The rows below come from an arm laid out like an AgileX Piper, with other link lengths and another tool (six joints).
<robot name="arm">
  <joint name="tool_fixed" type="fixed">
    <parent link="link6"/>
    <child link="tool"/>
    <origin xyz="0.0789 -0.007 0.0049" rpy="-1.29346 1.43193 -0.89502"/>
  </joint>
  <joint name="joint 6" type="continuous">
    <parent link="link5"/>
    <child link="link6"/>
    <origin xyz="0.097 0 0.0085" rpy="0 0 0"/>
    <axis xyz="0.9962 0 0.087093"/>
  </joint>
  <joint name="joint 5" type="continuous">
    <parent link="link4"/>
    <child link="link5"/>
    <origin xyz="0 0 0" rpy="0 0 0"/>
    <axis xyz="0 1 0"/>
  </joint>
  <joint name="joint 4" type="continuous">
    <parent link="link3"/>
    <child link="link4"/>
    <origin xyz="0.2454 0 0.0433" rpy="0 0 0"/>
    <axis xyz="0.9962 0 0.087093"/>
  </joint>
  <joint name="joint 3" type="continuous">
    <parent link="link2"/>
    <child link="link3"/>
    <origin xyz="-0.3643 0 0.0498" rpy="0 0 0"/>
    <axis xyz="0 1 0"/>
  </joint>
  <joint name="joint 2" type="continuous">
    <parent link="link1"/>
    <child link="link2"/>
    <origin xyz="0 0 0" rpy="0 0 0"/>
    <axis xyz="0 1 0"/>
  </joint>
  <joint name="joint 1" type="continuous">
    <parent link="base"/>
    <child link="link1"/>
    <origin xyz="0 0 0.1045" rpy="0 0 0"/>
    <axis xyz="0 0 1"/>
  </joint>
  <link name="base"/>
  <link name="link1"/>
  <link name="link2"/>
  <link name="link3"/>
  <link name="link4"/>
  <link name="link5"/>
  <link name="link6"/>
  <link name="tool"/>
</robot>
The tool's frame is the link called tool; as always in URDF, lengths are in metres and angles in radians. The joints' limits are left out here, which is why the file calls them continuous.
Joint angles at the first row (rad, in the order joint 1, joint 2, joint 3, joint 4, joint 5, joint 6):
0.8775 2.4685 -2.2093 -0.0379 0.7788 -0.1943
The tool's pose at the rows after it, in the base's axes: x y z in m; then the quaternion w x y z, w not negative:
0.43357 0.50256 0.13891 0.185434 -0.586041 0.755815 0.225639
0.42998 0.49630 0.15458 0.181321 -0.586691 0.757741 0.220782
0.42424 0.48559 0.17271 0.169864 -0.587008 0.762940 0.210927
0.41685 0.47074 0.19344 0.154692 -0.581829 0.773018 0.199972
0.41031 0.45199 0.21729 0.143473 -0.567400 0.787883 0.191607
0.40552 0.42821 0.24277 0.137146 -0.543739 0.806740 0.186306
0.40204 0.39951 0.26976 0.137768 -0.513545 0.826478 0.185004
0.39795 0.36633 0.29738 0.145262 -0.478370 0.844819 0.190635
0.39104 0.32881 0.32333 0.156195 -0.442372 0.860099 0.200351
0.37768 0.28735 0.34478 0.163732 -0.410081 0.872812 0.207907
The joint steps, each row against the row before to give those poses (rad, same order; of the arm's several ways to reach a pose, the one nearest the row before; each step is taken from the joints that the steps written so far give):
0.0000 -0.0182 -0.0011 -0.0020 0.0160 -0.0004
0.0000 -0.0298 -0.0001 -0.0080 0.0408 0.0006
0.0000 -0.0376 0.0000 -0.0150 0.0663 0.0025
-0.0010 -0.0445 0.0001 -0.0182 0.0841 0.0133
-0.0059 -0.0509 0.0018 -0.0181 0.0843 0.0285
-0.0146 -0.0587 0.0112 -0.0153 0.0758 0.0395
-0.0251 -0.0698 0.0276 -0.0099 0.0572 0.0432
-0.0362 -0.0845 0.0512 0.0021 0.0320 0.0433
-0.0460 -0.0993 0.0777 0.0127 0.0099 0.0356
-0.0505 -0.1126 0.1037 0.0156 0.0026 0.0217

